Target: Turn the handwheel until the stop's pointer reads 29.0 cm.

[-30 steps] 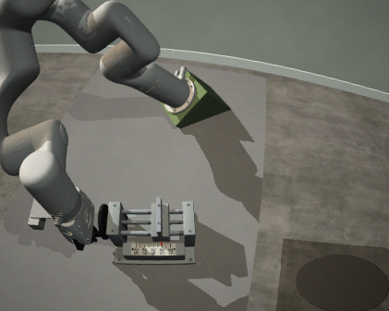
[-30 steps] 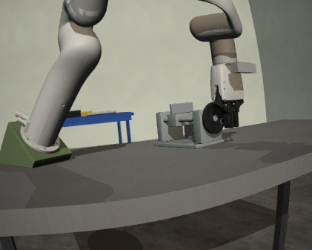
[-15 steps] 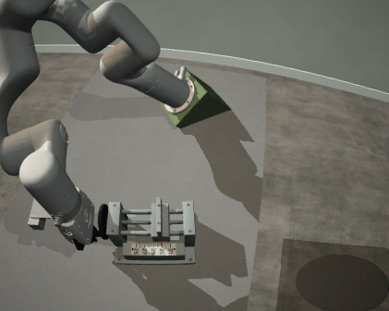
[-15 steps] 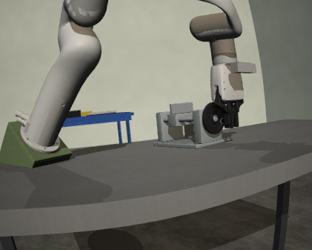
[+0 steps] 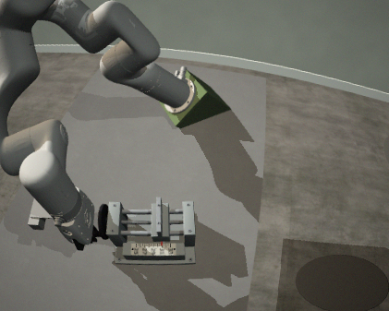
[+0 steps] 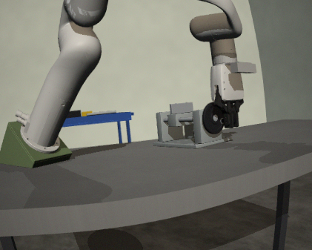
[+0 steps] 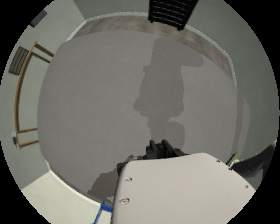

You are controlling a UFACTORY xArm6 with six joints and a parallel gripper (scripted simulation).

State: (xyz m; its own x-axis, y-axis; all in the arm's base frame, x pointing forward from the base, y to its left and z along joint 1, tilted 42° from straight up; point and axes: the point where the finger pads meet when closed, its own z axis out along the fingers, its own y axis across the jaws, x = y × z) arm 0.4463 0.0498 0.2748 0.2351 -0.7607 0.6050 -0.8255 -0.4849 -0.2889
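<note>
The black handwheel is 20 mm to the left of my hand and 10 mm behind it. Also, from my hand: movable stop 160 mm to the left, 60 mm behind, 20 mm above.
</note>
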